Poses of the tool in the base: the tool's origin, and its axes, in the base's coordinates. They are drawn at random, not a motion.
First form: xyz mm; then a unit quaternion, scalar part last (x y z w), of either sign.
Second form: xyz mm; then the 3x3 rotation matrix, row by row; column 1 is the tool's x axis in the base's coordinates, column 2 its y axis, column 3 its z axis. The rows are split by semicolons. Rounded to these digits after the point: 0 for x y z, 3 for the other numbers.
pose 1, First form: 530, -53, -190, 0.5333, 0.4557, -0.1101, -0.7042
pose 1, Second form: 530, -53, -190; 0.560, 0.331, -0.759; 0.641, 0.407, 0.651; 0.524, -0.851, 0.016
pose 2, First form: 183, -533, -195, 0.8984, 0.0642, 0.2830, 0.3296
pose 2, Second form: 183, -533, -195; 0.832, -0.071, 0.551; 0.302, -0.774, -0.556; 0.466, 0.629, -0.623
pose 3, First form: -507, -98, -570, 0.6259, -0.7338, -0.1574, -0.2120
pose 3, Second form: -507, -98, -570; -0.127, -0.985, 0.114; -0.852, 0.167, 0.496; -0.508, -0.034, -0.861
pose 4, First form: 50, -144, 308, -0.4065, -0.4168, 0.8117, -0.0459
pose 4, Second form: 50, -144, 308; -0.665, 0.413, -0.622; 0.264, -0.648, -0.714; -0.698, -0.639, 0.322
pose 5, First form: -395, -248, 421, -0.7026, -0.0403, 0.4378, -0.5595
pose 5, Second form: -395, -248, 421; 0.613, 0.547, -0.570; -0.433, -0.371, -0.822; -0.660, 0.751, 0.009
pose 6, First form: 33, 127, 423, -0.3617, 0.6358, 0.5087, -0.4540
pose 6, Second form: 33, 127, 423; -0.326, 0.002, -0.945; -0.922, 0.221, 0.318; 0.209, 0.975, -0.070
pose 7, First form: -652, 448, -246, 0.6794, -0.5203, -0.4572, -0.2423
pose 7, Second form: -652, 448, -246; 0.041, -0.929, -0.369; -0.485, -0.341, 0.805; -0.873, 0.147, -0.465
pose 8, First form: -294, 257, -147, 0.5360, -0.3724, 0.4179, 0.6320
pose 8, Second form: -294, 257, -147; 0.373, -0.927, -0.023; 0.129, 0.076, -0.989; 0.919, 0.366, 0.148
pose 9, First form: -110, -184, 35, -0.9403, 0.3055, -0.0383, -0.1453
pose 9, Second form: -110, -184, 35; 0.810, -0.586, -0.017; -0.563, -0.771, -0.297; 0.161, 0.250, -0.955
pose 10, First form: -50, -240, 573, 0.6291, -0.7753, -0.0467, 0.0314
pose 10, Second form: -50, -240, 573; -0.207, -0.973, -0.107; -0.978, 0.204, 0.033; -0.010, 0.112, -0.994
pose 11, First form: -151, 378, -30, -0.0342, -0.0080, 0.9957, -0.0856
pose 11, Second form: -151, 378, -30; -0.983, 0.171, -0.067; -0.170, -0.985, -0.022; -0.069, -0.010, 0.998
